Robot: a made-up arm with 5 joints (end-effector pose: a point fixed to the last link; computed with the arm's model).
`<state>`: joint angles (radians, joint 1 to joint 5).
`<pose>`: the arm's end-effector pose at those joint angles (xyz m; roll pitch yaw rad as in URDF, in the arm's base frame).
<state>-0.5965 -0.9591 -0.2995 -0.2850 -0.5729</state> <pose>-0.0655 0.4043 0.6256 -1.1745 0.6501 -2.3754</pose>
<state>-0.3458 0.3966 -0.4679 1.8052 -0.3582</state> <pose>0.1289 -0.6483 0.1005 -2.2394 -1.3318 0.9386</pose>
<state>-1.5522 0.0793 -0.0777 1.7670 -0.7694</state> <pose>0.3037 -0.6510 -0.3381 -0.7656 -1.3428 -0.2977</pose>
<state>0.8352 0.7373 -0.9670 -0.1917 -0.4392</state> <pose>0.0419 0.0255 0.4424 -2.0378 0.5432 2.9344</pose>
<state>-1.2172 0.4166 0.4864 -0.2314 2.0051</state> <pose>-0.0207 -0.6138 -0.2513 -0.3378 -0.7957 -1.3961</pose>
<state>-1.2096 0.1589 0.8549 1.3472 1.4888</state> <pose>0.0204 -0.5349 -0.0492 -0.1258 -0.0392 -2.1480</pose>
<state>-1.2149 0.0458 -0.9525 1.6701 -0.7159</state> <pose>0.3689 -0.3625 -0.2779 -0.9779 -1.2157 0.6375</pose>
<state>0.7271 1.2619 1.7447 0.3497 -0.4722</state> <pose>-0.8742 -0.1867 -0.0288 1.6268 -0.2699 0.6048</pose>
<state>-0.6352 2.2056 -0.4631 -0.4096 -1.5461</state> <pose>-0.1453 -0.0699 -0.2631 2.6758 -0.0606 2.5979</pose>
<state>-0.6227 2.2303 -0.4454 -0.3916 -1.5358</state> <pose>-0.1445 -0.0706 -0.2745 2.6760 -0.1008 2.5910</pose>
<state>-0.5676 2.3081 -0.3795 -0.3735 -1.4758</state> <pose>-0.1444 -0.0751 -0.3079 2.6911 -0.2043 2.5627</pose>
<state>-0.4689 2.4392 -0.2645 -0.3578 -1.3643</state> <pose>-0.1501 -0.0826 -0.3656 2.7187 -0.3703 2.5063</pose>
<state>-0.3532 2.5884 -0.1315 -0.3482 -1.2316</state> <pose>-0.1646 -0.0889 -0.4330 2.7509 -0.5541 2.4313</pose>
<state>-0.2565 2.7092 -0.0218 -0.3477 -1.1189</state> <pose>-0.1817 -0.0915 -0.4874 2.7818 -0.6978 2.3607</pose>
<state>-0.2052 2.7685 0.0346 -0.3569 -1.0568</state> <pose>-0.1909 -0.0929 -0.5128 2.8029 -0.7622 2.3200</pose>
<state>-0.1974 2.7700 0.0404 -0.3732 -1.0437</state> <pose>-0.1900 -0.0956 -0.5115 2.8102 -0.7539 2.3146</pose>
